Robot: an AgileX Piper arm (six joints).
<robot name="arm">
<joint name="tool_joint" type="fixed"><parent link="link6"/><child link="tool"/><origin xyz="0 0 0" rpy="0 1.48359 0"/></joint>
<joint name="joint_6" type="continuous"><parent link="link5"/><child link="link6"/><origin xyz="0.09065 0 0.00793" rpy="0 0 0"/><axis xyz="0.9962 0 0.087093"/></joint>
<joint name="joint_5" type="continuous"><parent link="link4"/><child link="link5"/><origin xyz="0 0 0" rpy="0 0 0"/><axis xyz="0 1 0"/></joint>
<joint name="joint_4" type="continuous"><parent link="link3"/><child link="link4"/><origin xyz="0.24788 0 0.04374" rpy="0 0 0"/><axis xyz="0.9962 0 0.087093"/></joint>
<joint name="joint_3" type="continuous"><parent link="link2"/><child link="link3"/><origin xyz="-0.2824 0 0.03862" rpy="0 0 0"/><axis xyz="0 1 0"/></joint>
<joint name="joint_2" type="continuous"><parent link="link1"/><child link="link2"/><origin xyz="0 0 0" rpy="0 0 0"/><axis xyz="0 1 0"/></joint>
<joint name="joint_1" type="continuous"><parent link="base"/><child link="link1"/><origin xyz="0 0 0.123" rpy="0 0 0"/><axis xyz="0 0 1"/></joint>
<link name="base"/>
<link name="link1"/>
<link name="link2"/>
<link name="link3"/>
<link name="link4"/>
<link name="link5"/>
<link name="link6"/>
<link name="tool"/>
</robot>
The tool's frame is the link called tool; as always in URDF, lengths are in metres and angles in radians. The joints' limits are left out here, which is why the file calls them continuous.
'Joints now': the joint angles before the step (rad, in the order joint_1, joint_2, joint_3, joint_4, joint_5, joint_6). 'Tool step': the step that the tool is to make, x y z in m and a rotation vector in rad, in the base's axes. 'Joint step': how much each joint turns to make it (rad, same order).
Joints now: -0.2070, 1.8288, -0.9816, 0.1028, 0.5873, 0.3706
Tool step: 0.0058, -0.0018, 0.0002, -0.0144, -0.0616, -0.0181
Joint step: -0.0001, 0.0040, 0.0001, 0.0000, -0.0685, 0.0134
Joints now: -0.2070, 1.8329, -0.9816, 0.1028, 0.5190, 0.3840
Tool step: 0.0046, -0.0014, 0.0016, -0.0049, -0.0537, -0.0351
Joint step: 0.0001, -0.0001, -0.0001, -0.0001, -0.0552, 0.0329
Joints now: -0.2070, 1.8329, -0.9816, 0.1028, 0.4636, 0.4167
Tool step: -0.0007, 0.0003, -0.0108, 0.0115, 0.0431, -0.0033
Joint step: 0.0001, 0.0308, 0.0001, -0.0001, 0.0135, 0.0047
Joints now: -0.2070, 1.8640, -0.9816, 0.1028, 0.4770, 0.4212
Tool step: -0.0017, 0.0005, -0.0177, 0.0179, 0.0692, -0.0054
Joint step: -0.0001, 0.0512, 0.0001, 0.0000, 0.0198, 0.0070
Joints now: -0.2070, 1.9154, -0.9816, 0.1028, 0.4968, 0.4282
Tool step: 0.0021, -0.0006, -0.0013, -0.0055, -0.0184, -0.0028
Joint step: 0.0001, 0.0056, -0.0002, 0.0000, -0.0247, 0.0013
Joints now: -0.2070, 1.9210, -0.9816, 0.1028, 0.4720, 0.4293
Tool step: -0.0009, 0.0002, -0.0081, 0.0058, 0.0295, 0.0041
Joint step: -0.0001, 0.0237, 0.0000, 0.0000, 0.0066, -0.0039
